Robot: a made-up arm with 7 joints.
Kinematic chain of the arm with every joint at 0, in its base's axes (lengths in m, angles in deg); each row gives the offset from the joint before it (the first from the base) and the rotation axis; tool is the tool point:
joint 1: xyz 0 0.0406 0 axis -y
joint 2: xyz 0 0.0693 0 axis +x
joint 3: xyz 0 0 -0.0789 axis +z
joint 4: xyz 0 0 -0.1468 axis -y
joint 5: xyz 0 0 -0.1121 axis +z
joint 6: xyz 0 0 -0.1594 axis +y
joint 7: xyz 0 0 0 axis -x
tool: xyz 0 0 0
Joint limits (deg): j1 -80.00..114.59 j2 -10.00..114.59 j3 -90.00..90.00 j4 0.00..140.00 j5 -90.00..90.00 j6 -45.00..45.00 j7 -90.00..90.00
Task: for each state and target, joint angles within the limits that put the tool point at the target. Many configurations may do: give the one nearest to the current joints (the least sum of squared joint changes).
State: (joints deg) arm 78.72 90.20 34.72 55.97 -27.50 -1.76 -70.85
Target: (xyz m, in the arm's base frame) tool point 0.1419 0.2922 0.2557
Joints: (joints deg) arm 82.98 60.52 -1.20 92.76 -27.50 -1.76 -70.85
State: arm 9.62 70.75 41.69 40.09 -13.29 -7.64 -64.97
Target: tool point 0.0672 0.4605 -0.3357
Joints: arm -0.71 39.64 38.32 19.57 -13.29 -7.64 -64.97
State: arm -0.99 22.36 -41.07 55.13 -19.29 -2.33 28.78
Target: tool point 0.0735 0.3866 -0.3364
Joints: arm -18.17 62.75 -38.12 54.90 -19.29 -2.33 28.78
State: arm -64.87 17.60 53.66 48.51 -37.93 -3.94 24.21
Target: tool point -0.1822 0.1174 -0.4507
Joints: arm -31.52 -8.40 43.97 24.26 -37.93 -3.94 24.21
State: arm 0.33 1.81 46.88 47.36 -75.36 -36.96 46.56
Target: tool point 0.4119 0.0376 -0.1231
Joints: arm 41.10 -10.00 -2.02 57.75 -75.36 -36.96 46.56
